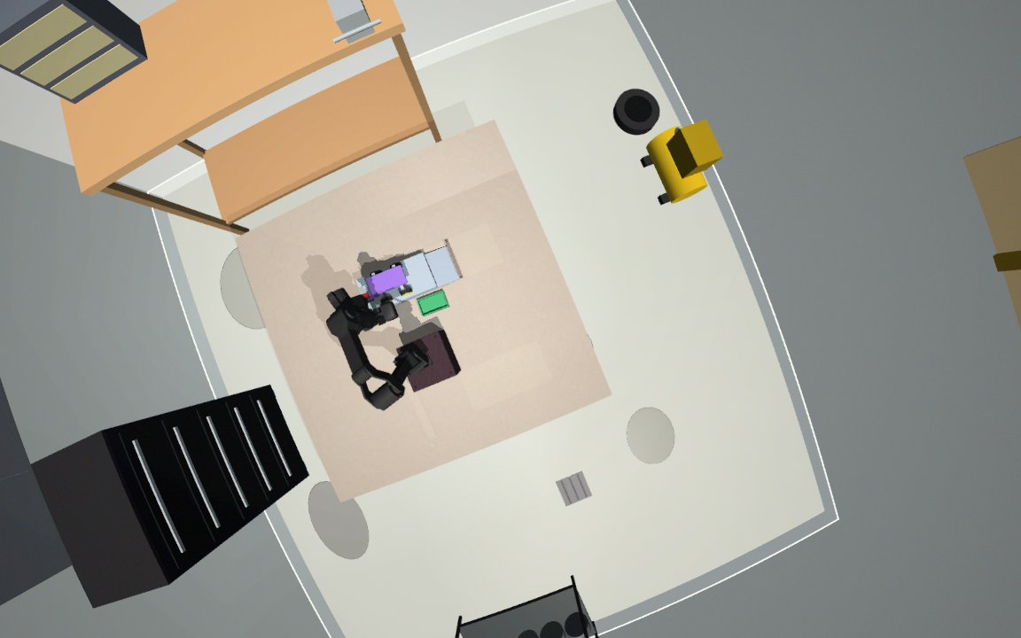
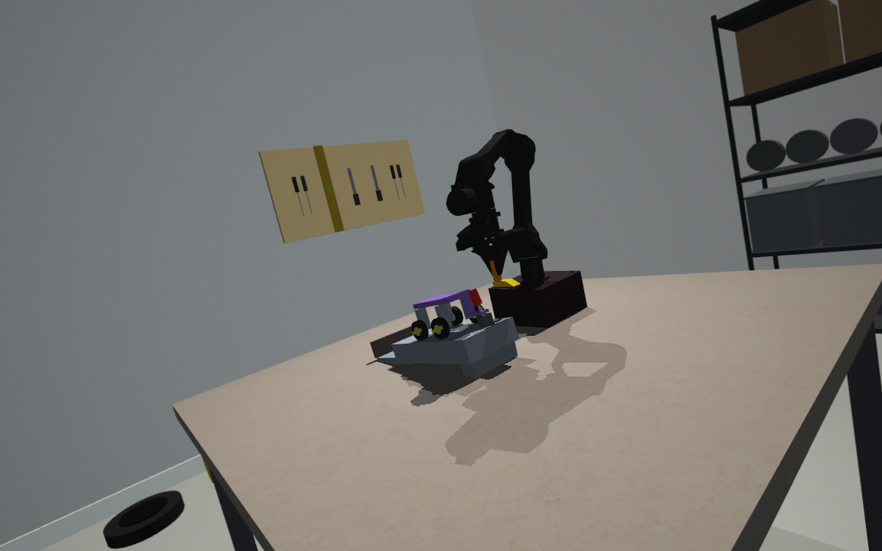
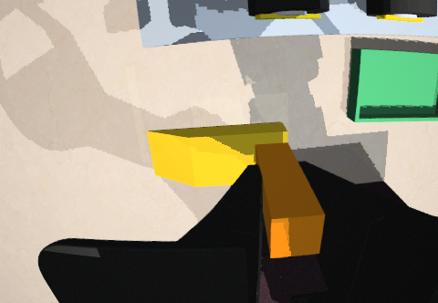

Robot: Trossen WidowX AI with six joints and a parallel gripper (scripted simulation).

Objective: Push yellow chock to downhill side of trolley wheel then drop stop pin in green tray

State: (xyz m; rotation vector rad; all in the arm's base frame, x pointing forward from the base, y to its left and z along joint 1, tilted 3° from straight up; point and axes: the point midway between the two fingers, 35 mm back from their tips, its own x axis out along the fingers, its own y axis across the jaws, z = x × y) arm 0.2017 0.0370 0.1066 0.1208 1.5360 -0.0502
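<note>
My gripper tip is now 110 mm short of the red-headed stop pin, 40 mm above it and 20 mm to the right of it. Also, from my gripper tip: grey ramp 130 mm below, 120 mm ahead, 80 mm to the right; purple trolley 120 mm ahead, 80 mm to the right, 60 mm below; yellow chock 20 mm to the left, 10 mm below.
</note>
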